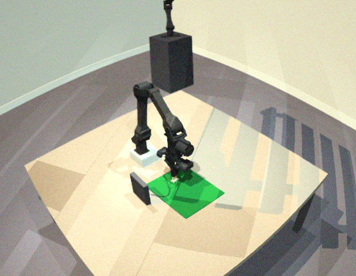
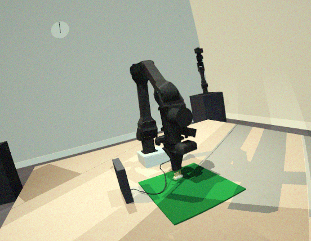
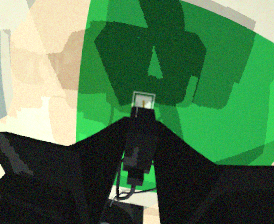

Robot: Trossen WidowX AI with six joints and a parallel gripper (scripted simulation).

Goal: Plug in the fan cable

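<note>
Now: gripper tip 50 mm above the pale four-pin header and 10 mm to the left of it. The rest, counted from my gripper tip: green board: 80 mm ahead, 60 mm below, 20 mm to the right; black plug: 10 mm to the right, 10 mm above; black fan: 200 mm to the right, 10 mm behind, 10 mm above.
</note>
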